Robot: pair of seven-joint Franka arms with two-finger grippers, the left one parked.
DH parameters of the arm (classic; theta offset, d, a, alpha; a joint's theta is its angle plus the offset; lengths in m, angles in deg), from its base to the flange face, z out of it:
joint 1: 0 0.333 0 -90
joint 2: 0 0 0 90
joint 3: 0 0.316 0.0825 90
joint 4: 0 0 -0.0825 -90
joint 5: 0 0.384 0 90
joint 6: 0 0 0.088 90
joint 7: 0 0.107 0 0
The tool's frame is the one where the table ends.
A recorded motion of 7 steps. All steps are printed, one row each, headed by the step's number.
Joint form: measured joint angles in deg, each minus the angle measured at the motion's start. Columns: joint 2, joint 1, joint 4, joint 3, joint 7, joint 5, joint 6.
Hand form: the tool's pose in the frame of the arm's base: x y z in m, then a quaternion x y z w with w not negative. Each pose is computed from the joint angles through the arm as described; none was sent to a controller.
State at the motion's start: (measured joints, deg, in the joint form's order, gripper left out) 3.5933 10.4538 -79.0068 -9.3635 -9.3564 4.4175 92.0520
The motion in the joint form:
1: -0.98 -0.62 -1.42 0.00 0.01 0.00 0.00
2: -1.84 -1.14 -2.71 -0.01 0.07 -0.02 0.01
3: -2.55 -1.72 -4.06 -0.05 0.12 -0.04 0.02
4: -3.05 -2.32 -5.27 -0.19 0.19 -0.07 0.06
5: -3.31 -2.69 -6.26 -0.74 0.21 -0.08 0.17
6: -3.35 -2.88 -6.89 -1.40 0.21 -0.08 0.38
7: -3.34 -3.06 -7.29 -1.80 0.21 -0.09 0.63
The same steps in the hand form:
1: 0.5713 0.0154 0.6820 -0.99245 -0.08727 -0.08125 0.02861
2: 0.5671 0.0091 0.6798 -0.99317 -0.08187 -0.07772 0.02962
3: 0.5637 0.0023 0.6755 -0.99402 -0.07576 -0.07240 0.03054
4: 0.5613 -0.0055 0.6704 -0.99493 -0.06844 -0.06676 0.03111
5: 0.5602 -0.0148 0.6649 -0.99580 -0.05998 -0.06164 0.03139
6: 0.5601 -0.0231 0.6604 -0.99642 -0.05234 -0.05858 0.03133
7: 0.5604 -0.0289 0.6574 -0.99676 -0.04708 -0.05735 0.03107

